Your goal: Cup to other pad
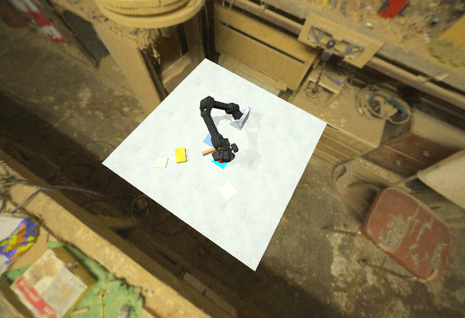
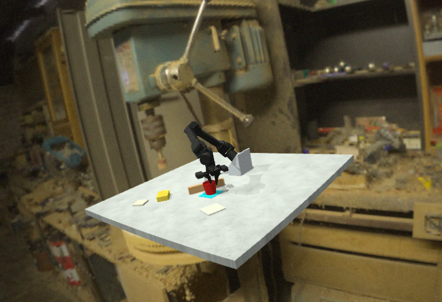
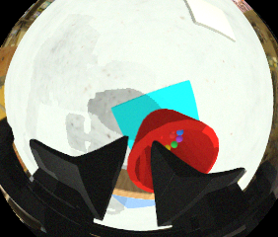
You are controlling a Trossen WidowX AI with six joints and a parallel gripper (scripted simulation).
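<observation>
Right now my gripper tip is 30 mm short of the red cup and 20 mm to the left of it. The rest, counted from my gripper tip: wooden bar (90 mm to the right, 30 mm below, 20 mm behind); yellow block (290 mm to the right, 170 mm ahead, 30 mm below); cyan pad (50 mm below, 30 mm ahead, 20 mm to the right).
</observation>
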